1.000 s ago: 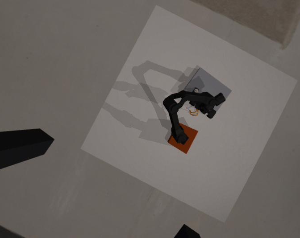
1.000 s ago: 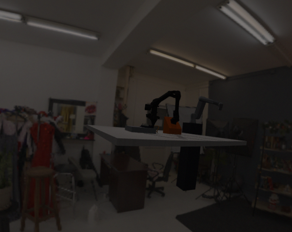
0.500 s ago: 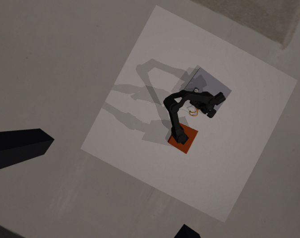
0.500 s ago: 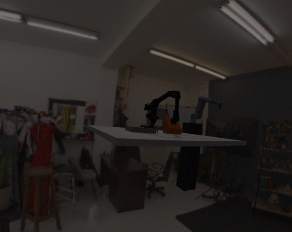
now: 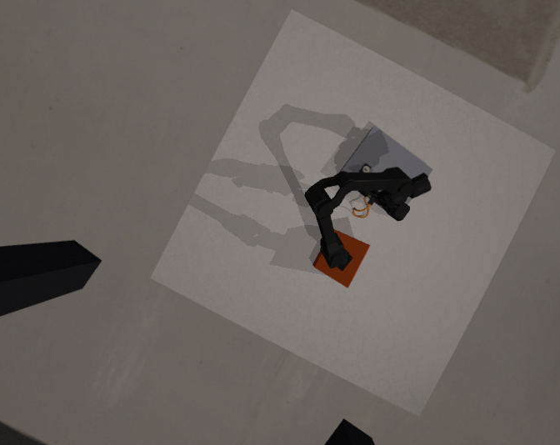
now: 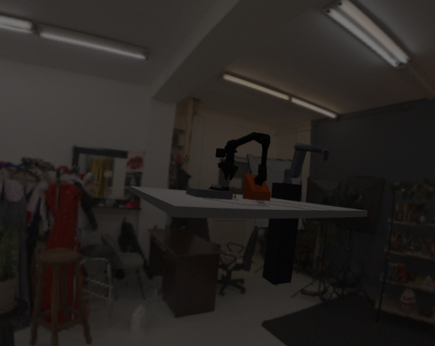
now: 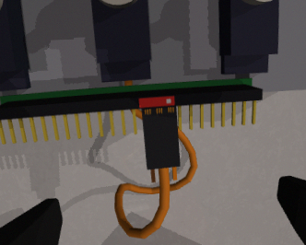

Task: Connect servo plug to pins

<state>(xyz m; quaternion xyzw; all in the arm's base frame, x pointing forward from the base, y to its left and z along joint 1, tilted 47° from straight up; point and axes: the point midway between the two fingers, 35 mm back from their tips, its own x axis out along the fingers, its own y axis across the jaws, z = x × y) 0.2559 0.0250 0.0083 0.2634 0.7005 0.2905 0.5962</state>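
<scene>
The red band is 50 mm below my gripper tip and 30 mm ahead of it. From my gripper tip the other things lie so: white dot 50 mm below, 30 mm ahead, 10 mm to the right; then grey printed holder 190 mm ahead, 100 mm below, 10 mm to the left; then black pin strip 60 mm below, 30 mm ahead, 20 mm to the left.
</scene>
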